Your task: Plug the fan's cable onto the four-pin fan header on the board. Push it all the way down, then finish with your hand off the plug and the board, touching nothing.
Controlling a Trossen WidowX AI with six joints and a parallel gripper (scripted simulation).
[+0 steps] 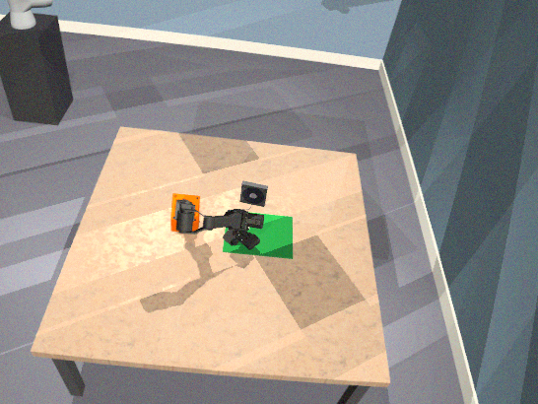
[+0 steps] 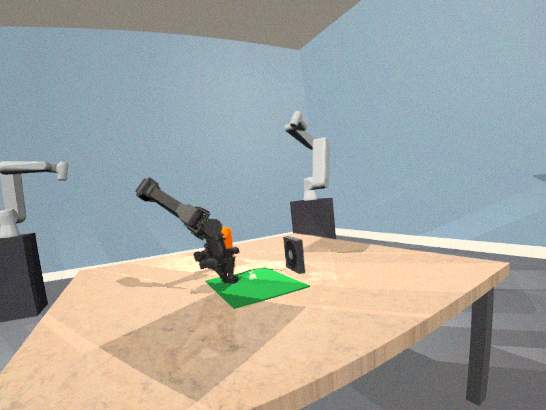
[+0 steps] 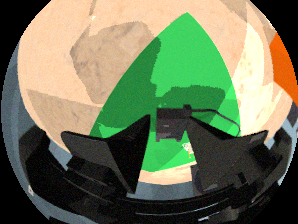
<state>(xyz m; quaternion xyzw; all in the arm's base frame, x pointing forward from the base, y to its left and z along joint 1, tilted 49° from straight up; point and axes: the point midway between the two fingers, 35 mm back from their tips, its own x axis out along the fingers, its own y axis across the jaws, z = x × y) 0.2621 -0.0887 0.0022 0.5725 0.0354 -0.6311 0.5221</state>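
The green board lies 7 cm ahead of my gripper tip, 6 cm to the left of it and 2 cm below it. Also, from my gripper tip: black fan 3 cm ahead, 24 cm to the left, 5 cm above; dark cable plug 1 cm to the left.
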